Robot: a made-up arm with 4 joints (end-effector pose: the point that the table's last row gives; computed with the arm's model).
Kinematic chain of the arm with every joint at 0, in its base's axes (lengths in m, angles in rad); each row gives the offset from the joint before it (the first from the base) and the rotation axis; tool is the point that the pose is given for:
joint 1: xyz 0 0 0.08 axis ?
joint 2: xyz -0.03 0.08 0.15 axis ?
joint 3: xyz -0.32 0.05 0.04 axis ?
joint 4: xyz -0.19 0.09 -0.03 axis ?
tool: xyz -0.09 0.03 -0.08
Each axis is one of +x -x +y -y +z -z.
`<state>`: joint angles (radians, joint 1 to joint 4).
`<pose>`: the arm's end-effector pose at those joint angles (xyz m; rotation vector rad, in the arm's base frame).
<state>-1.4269 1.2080 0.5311 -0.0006</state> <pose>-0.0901 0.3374 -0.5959 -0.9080 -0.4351 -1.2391</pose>
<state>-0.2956 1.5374 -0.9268 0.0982</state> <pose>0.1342 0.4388 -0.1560 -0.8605 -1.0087 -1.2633</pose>
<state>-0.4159 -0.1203 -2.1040 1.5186</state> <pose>-0.2294 0.2354 -0.0775 0.7704 -1.1857 1.8532</pose>
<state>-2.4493 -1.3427 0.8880 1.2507</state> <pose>-0.3665 0.5363 0.0176 -1.5434 1.1144 -1.1912</pose>
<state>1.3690 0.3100 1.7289 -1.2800</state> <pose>-0.3476 -0.4181 0.4282 0.3333 0.6408 1.6099</pose>
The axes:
joint 1: +x
joint 2: -z
joint 3: +y
joint 4: +x

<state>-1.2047 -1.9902 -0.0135 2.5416</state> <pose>0.0681 0.0322 0.6642 0.8554 2.0064 -0.6162</pose>
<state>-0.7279 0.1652 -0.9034 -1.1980</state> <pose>-0.4366 0.1124 -0.1324 -1.8438 -0.9888 -0.4228</pose>
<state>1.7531 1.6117 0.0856 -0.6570</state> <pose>0.1097 -0.2249 0.7334 0.9063 1.6018 -0.5391</pose>
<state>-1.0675 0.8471 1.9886 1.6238</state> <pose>-0.0005 0.5706 -0.0354 1.1927 -0.1217 -2.0271</pose>
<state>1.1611 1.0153 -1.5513 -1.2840</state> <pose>-0.0977 0.2135 0.3418 -0.8757 0.2720 -1.6067</pose>
